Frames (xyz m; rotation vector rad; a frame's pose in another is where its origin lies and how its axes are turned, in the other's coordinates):
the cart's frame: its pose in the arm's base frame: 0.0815 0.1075 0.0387 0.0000 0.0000 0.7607
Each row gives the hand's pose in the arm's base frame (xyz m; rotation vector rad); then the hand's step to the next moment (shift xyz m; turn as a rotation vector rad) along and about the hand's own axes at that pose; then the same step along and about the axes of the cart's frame.
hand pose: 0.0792 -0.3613 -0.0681 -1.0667 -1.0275 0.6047
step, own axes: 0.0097 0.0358 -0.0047 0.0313 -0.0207 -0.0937
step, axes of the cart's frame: 0.0216 0.0073 -0.0296 0.0550 -0.0822 0.0199
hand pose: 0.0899 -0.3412 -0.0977 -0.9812 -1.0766 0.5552
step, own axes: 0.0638 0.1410 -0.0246 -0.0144 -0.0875 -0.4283
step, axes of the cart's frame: 0.1174 0.0384 -0.0965 0.1231 -0.4196 0.0108
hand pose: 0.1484 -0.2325 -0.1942 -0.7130 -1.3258 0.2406
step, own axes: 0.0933 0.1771 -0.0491 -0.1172 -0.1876 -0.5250
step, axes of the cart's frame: 0.1976 0.0471 -0.0349 0.0391 -0.5681 -0.0181
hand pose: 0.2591 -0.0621 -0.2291 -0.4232 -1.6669 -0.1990
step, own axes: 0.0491 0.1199 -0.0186 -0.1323 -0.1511 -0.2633
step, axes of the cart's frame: 0.1190 0.0395 0.0374 -0.0356 -0.3206 -0.0750
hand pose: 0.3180 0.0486 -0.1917 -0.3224 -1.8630 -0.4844
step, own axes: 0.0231 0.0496 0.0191 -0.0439 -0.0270 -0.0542
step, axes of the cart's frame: 0.0351 0.0389 0.0248 0.0007 -0.0683 -0.0304
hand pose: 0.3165 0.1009 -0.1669 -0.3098 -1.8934 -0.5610
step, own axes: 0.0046 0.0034 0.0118 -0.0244 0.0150 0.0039
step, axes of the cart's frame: -0.0009 0.0130 0.0015 0.0205 0.0025 -0.0202
